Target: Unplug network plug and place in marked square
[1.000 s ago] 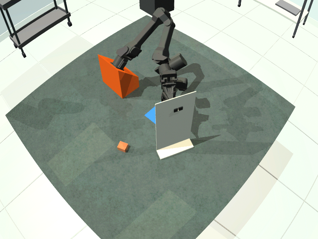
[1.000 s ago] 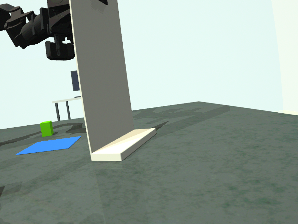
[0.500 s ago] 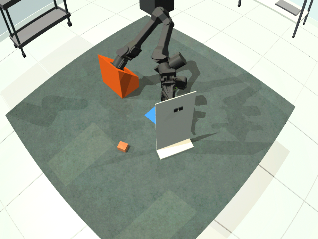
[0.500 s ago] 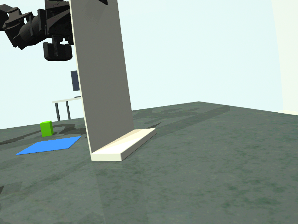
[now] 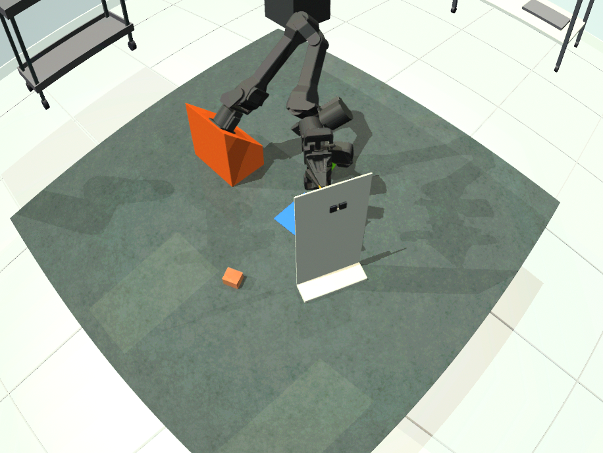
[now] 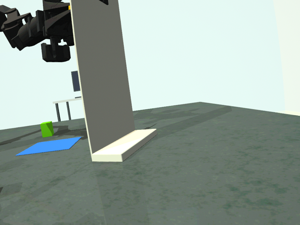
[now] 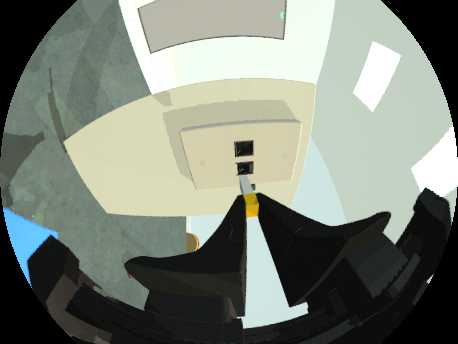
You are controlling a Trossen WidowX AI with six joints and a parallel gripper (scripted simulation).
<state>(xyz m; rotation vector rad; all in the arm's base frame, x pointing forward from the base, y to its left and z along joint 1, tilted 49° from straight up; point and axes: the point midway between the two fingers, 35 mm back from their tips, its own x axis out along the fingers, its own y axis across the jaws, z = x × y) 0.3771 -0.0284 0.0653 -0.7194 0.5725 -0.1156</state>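
The blue marked square lies 28 cm below my gripper tip, 12 cm behind it and 5 cm to the left of it. Round my gripper tip: upright panel: 11 cm below, 6 cm ahead, 2 cm to the right; then network plug: right at my gripper tip.
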